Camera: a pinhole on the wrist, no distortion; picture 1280 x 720 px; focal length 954.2 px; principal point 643.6 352.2 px. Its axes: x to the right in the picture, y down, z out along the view. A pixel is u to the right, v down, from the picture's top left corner.
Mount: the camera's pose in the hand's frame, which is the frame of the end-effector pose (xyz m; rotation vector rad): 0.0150 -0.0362 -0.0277 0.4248 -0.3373 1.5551
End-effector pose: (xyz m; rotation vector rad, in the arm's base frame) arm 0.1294 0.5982 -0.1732 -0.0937 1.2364 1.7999
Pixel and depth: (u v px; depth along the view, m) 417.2 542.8 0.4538
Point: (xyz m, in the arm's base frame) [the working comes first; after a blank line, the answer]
In the camera's frame: -0.1077 0.0906 0.4538

0.5360 0.8442 -0.2283
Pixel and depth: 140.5 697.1 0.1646
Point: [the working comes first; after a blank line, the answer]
In the camera's frame: -0.0868 0.0595 0.1646

0.3178 0.6518 -0.2498
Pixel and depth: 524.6 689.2 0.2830
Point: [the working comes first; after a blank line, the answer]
In the camera's frame: -0.0353 0.0999 0.2830

0.3979 0.7317 -0.1755
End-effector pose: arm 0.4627 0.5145 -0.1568 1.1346 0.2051 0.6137
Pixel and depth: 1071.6 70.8 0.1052
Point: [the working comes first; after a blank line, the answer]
In the camera's frame: 0.0472 -0.0310 0.1052

0.5589 0.4642 -0.1505
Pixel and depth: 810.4 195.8 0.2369
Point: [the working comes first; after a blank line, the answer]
In the camera's frame: 0.0414 -0.0388 0.2369

0.6462 0.3654 -0.1592
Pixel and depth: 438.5 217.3 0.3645
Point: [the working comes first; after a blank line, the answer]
In the camera's frame: -0.0783 -0.0515 0.3645

0.7467 0.2866 -0.2795
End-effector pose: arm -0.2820 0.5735 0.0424 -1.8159 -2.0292 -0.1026
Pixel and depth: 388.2 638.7 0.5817
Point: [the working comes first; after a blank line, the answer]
In the camera's frame: -0.1557 0.1747 0.5817

-0.8152 0.5269 -0.2889
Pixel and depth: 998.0 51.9 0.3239
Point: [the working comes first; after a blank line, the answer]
In the camera's frame: 0.1203 -0.1019 0.3239

-0.4437 0.7883 -0.1759
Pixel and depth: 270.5 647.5 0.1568
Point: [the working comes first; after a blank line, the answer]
In the camera's frame: -0.0613 0.0485 0.1568

-0.4610 0.5541 -0.0075
